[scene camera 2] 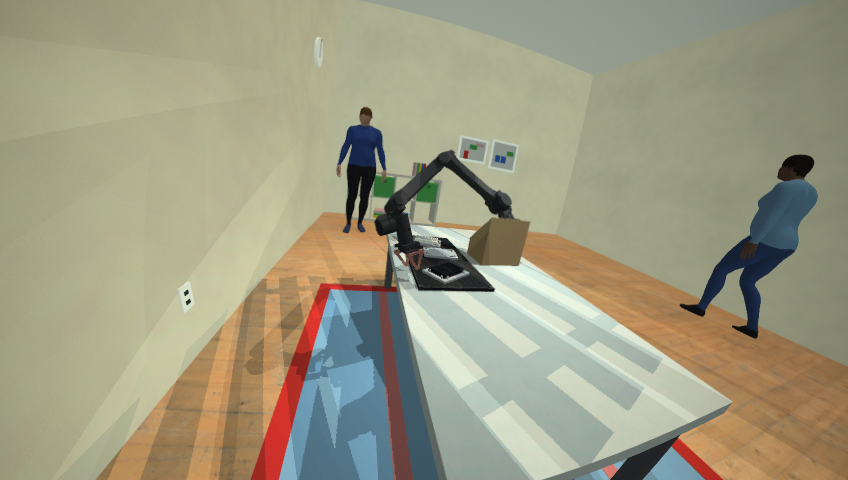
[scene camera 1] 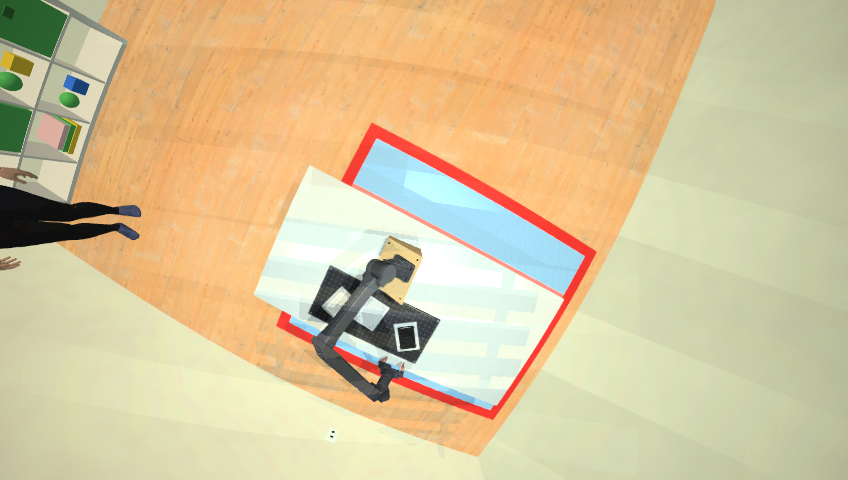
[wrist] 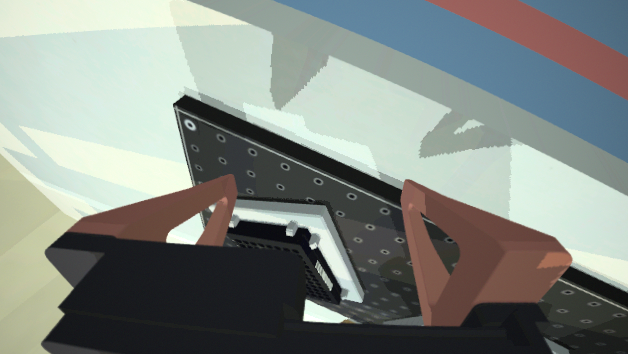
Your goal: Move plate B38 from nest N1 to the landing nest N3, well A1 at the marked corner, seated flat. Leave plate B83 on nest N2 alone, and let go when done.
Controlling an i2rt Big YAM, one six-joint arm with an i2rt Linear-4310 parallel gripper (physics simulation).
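A black plate point(scene camera 1: 407, 336) point(scene camera 2: 447, 270) point(wrist: 270, 233) with a barcode label sits on a white nest point(scene camera 1: 396, 337) point(scene camera 2: 446, 279) point(wrist: 332, 245) near one end of the dark perforated board point(scene camera 1: 428, 324) point(scene camera 2: 470, 286) point(wrist: 372, 205). A second white item point(scene camera 1: 373, 315) point(scene camera 2: 440, 253) lies mid-board. A third pale item point(scene camera 1: 337, 303) point(scene camera 2: 427, 240) lies toward the other end, partly hidden by the arm in scene camera 1. The nest numbers, plate names and marked corners are not readable. My gripper point(scene camera 1: 393, 361) point(scene camera 2: 412, 265) point(wrist: 317, 186) is open and empty, beside the board's long edge near the black plate, apart from it.
A wooden block point(scene camera 1: 392, 249) point(scene camera 2: 505, 243) stands at the arm's base on the pale table point(scene camera 1: 476, 350) point(scene camera 2: 535, 380), across the board from the gripper. The arm reaches over the board. Two people stand away from the table in scene camera 2.
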